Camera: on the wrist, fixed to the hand. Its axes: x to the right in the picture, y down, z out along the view.
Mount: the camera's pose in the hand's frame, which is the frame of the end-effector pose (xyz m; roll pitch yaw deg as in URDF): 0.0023 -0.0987 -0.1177 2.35 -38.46 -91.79
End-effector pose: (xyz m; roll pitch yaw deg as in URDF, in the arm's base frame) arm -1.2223 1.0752 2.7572 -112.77 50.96 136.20
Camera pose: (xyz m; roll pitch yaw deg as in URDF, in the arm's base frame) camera -1.2512 1.2004 2.8414 -124.44 -18.78 -156.03
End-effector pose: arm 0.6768 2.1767 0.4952 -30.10 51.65 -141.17
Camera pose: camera 0.6171 2.3140 0.4609 -72.36 -36.63 -168.24
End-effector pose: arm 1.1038 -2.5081 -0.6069 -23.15 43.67 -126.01
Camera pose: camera 1.0202 -2.3901 -0.6587 -61.77 -40.78 -164.87
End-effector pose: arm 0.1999 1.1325 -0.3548 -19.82 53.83 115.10
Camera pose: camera 0.3460 1.1336 -0.4023 -67.44 -31.45 77.09
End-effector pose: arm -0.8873 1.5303 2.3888 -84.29 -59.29 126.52
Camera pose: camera -0.7417 1.5470 2.4350 108.86 -24.10 -89.83
